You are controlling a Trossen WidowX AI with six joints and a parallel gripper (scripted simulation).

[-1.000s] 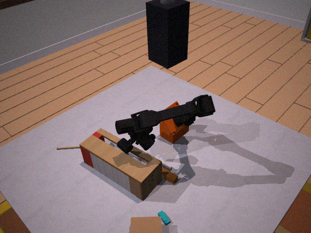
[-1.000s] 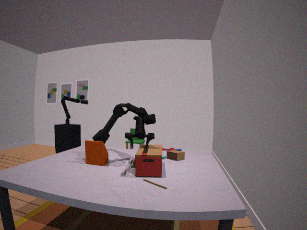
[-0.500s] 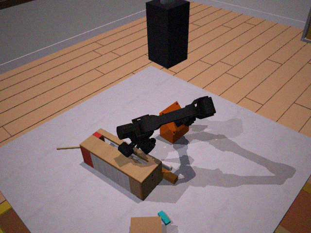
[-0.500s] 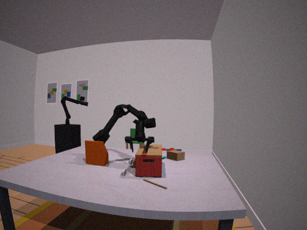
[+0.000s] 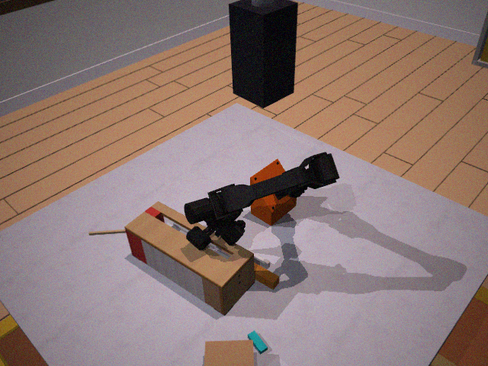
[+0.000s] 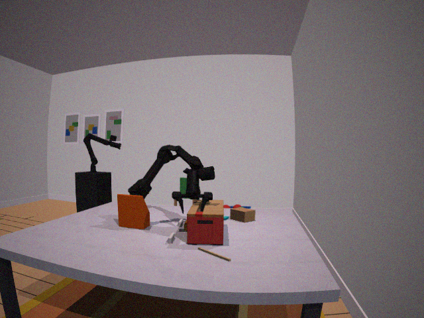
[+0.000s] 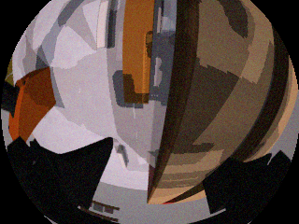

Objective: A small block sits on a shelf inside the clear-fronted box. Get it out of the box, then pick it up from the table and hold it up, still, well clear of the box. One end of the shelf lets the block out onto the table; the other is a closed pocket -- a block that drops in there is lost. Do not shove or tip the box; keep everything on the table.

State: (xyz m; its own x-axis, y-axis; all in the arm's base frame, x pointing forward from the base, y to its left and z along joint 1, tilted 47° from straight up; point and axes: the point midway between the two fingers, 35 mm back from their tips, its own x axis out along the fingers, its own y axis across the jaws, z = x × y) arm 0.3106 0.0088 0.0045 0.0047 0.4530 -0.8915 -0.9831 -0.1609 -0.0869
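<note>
The tan block is 5 cm ahead of my gripper tip and 3 cm to the right of it. Also, from my gripper tip: wooden box 4 cm ahead, 2 cm to the right, 2 cm below; teal block 11 cm ahead, 32 cm to the left, 8 cm below; orange bar 4 cm behind, 11 cm to the left, 7 cm below.
</note>
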